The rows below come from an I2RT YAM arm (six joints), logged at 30 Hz.
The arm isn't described. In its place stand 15 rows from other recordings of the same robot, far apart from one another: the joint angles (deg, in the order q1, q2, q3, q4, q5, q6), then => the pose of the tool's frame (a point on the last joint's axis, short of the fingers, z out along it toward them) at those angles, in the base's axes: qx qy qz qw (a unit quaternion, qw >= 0); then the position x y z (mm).
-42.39, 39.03, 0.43, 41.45, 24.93, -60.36 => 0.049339, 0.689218, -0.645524, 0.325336, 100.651, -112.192, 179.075
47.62, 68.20, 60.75, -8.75, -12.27, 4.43 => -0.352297, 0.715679, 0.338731, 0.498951, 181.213, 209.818, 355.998
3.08, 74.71, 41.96, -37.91, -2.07, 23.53 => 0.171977, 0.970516, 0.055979, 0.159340, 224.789, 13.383, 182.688
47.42, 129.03, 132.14, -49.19, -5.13, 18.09 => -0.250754, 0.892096, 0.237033, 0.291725, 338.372, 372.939, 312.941
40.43, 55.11, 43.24, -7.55, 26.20, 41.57 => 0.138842, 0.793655, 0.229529, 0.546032, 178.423, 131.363, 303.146
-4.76, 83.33, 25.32, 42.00, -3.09, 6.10 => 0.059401, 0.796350, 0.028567, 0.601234, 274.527, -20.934, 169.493
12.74, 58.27, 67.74, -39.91, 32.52, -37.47 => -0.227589, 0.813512, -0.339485, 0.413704, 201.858, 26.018, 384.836
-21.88, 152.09, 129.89, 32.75, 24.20, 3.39 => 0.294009, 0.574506, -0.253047, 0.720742, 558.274, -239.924, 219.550
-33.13, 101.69, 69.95, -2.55, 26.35, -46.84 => 0.002984, 0.867418, -0.446742, 0.219087, 327.097, -232.344, 234.504
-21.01, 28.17, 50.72, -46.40, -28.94, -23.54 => -0.154244, 0.808168, -0.006543, 0.568358, 87.115, -15.004, 344.982
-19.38, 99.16, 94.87, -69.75, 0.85, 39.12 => 0.484775, 0.863520, 0.016559, 0.138028, 321.469, -113.641, 310.268
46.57, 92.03, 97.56, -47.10, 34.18, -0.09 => -0.234552, 0.848203, -0.091573, 0.465995, 251.580, 236.668, 392.023
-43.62, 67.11, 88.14, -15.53, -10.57, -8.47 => 0.137162, 0.658845, -0.267989, 0.689414, 173.149, -155.982, 511.082
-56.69, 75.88, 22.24, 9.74, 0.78, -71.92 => -0.119292, 0.912381, -0.355525, 0.164114, 124.879, -190.921, 131.803
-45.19, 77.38, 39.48, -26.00, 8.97, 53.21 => 0.746724, 0.621229, -0.060250, 0.229886, 165.577, -174.554, 169.937
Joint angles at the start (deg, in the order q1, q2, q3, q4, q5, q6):
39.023, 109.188, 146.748, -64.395, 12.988, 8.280
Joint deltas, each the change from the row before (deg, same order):
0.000, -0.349, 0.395, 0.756, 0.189, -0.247
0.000, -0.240, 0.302, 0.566, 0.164, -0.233
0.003, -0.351, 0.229, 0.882, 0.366, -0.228
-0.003, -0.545, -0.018, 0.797, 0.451, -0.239
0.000, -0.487, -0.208, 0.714, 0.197, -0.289
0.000, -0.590, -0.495, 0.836, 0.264, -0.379
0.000, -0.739, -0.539, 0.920, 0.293, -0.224
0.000, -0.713, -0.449, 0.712, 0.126, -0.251
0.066, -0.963, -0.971, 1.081, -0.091, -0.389
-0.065, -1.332, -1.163, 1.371, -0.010, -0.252
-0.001, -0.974, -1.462, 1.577, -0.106, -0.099
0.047, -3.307, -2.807, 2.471, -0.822, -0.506
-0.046, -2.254, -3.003, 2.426, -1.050, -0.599
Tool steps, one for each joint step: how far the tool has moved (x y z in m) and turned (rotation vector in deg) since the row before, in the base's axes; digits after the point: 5 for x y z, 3 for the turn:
-0.00215, -0.00189, 0.00512, 0.677, -1.310, -0.064
-0.00155, -0.00138, 0.00373, 0.451, -0.992, -0.054
-0.00183, -0.00174, 0.00461, 0.616, -1.314, -0.244
-0.00244, -0.00235, 0.00451, 0.499, -1.226, -0.334
-0.00186, -0.00166, 0.00316, 0.322, -0.925, -0.084
-0.00175, -0.00162, 0.00271, 0.188, -0.924, -0.123
-0.00248, -0.00224, 0.00349, 0.436, -1.015, -0.207
-0.00272, -0.00230, 0.00332, 0.364, -0.878, -0.045
-0.00311, -0.00196, 0.00304, 0.354, -0.965, 0.262
-0.00427, -0.00394, 0.00467, 0.749, -1.291, 0.010
-0.00168, -0.00128, 0.00171, 0.618, -0.868, 0.125
-0.01248, -0.00915, 0.00946, 1.555, -2.401, 0.954
-0.00562, -0.00406, 0.00253, 0.663, -1.442, 1.089

